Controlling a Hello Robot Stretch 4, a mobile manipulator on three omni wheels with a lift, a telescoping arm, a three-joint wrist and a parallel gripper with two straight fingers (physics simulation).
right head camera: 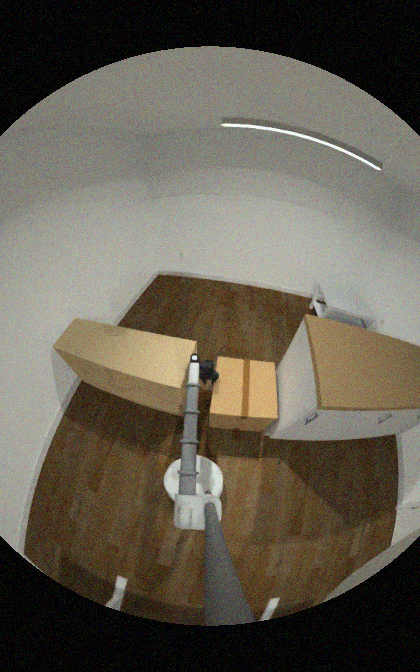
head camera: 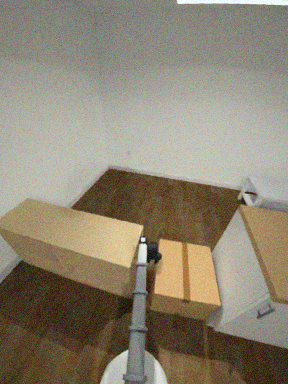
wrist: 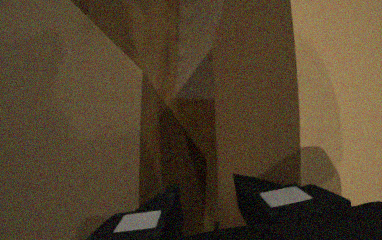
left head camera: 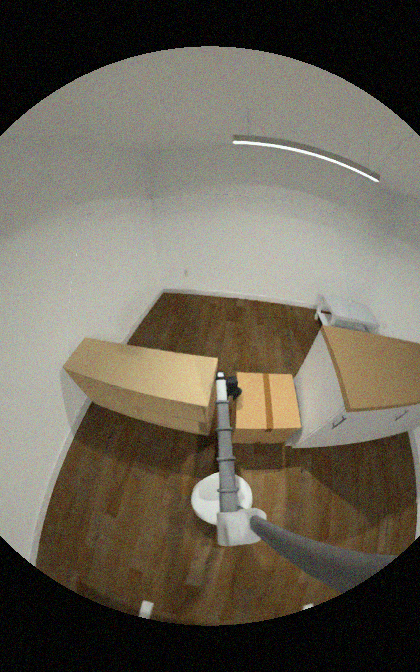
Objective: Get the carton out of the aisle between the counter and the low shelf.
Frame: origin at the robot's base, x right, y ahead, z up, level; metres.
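Seen in the pictures: gripper, fingertip midpoint: (head camera: 152, 262) (wrist: 208, 195).
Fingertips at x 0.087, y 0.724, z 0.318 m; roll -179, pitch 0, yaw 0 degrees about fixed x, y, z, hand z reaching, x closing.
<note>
A point is followed by its place in that frame.
The carton (head camera: 172, 272) {x 0.241, y 0.625, z 0.378 m} (left head camera: 251, 400) (right head camera: 229, 387) (wrist: 350, 100) {x 0.162, y 0.776, z 0.379 m}, light brown with a darker tape strip, stands upright in the aisle. Its right side is close against the counter (head camera: 272, 250) {x 0.674, y 0.523, z 0.883 m} (left head camera: 375, 370) (right head camera: 360, 370), which has a wood top and white sides. The low shelf (head camera: 75, 227) {x -0.554, y 0.830, z 0.583 m} (left head camera: 145, 375) (right head camera: 130, 352) (wrist: 65, 130) {x -0.028, y 0.789, z 0.284 m} is to the left, across a narrow gap. My gripper (head camera: 154, 252) (left head camera: 233, 387) (right head camera: 208, 372) (wrist: 208, 195) {x 0.087, y 0.724, z 0.318 m} is open and empty, at this gap beside the carton's left side. In the wrist view the right finger overlaps the carton's shaded side; contact cannot be told. The fingertips are too small to make out in the head views.
My grey arm (head camera: 139, 300) {x -0.001, y 0.344, z 0.653 m} (left head camera: 226, 450) (right head camera: 189, 435) runs forward along the shelf's right end, above my white round base (head camera: 115, 367) {x -0.120, y 0.106, z 0.186 m} (left head camera: 202, 500) (right head camera: 172, 480). A white object (head camera: 250, 195) {x 1.785, y 2.084, z 0.125 m} (left head camera: 350, 315) (right head camera: 345, 317) stands behind the counter near the back wall.
</note>
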